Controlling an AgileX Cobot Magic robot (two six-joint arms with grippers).
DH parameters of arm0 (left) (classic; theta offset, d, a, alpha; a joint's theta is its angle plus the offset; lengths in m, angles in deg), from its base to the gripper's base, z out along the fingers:
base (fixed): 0 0 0 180
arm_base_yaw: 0 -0.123 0 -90
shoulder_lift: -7.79 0 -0.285 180
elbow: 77.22 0 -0.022 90
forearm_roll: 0 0.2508 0 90
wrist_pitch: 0 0 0.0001 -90
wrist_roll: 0 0.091 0 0
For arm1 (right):
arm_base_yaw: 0 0.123 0 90
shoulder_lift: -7.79 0 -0.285 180
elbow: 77.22 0 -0.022 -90
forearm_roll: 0 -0.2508 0 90
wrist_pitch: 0 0 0.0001 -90
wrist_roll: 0 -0.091 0 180
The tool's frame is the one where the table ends.
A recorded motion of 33 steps. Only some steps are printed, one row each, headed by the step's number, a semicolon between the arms.
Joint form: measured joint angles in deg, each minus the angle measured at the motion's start. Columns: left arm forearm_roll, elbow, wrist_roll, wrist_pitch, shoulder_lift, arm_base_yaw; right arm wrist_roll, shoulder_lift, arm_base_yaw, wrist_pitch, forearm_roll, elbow.
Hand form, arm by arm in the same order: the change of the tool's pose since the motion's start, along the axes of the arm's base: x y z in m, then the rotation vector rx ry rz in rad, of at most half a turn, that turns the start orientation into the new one. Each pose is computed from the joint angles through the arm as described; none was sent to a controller.
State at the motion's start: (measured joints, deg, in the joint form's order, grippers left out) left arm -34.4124 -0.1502 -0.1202 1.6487 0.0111 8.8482; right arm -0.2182 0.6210 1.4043 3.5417 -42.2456 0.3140
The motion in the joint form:
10: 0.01 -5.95 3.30 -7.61 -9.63 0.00; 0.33 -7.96 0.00 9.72 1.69 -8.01
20: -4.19 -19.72 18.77 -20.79 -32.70 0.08; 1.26 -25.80 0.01 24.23 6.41 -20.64
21: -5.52 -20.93 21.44 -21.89 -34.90 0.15; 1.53 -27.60 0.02 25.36 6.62 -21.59
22: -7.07 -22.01 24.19 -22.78 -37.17 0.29; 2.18 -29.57 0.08 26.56 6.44 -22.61
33: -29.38 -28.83 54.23 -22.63 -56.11 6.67; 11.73 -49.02 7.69 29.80 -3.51 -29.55
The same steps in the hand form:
10: 0.0118 -0.0087 0.0149 0.0880 0.1609 -0.0734; 0.0062 0.0099 0.0273 -0.0485 0.1247 0.1091
20: 0.0569 -0.0294 0.0445 0.3206 0.4386 -0.2628; 0.0359 0.0219 0.0586 -0.1548 0.4106 0.2656
21: 0.0622 -0.0320 0.0462 0.3444 0.4562 -0.2894; 0.0398 0.0228 0.0598 -0.1622 0.4400 0.2797
22: 0.0679 -0.0347 0.0472 0.3652 0.4731 -0.3164; 0.0441 0.0241 0.0610 -0.1691 0.4696 0.2985
33: 0.1183 -0.0715 0.0432 0.4943 0.4871 -0.5469; 0.0918 0.0547 0.0594 -0.1671 0.6526 0.5512

